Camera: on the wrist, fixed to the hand. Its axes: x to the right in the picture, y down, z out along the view.
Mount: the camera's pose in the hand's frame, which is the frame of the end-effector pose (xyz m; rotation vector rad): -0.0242 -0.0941 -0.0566 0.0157 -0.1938 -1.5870
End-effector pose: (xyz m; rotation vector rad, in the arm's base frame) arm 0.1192 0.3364 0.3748 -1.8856 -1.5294 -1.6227
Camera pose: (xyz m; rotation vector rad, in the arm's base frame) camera 0.0149 0.3234 0.3348 0.3206 2.1509 1.0435
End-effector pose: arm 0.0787 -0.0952 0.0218 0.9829 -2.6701 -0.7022
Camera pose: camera 0.1689 -0.1623 0.0227 -2.4262 1.1464 0.7461
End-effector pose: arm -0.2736 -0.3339 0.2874 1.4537 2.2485 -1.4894
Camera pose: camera -0.3065 -0.3148 0.3932 0.6325 -2.2823 1.1187
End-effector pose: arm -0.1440 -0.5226 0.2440 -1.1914 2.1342 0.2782
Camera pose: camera -0.0838 -0.5861 0.3146 -2.2654 0.5530 -0.3306
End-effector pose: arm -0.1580 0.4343 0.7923 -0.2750 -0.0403 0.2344
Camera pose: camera -0.1564 0.3256 0.7634 -0.1390 -0.4253 -1.3169
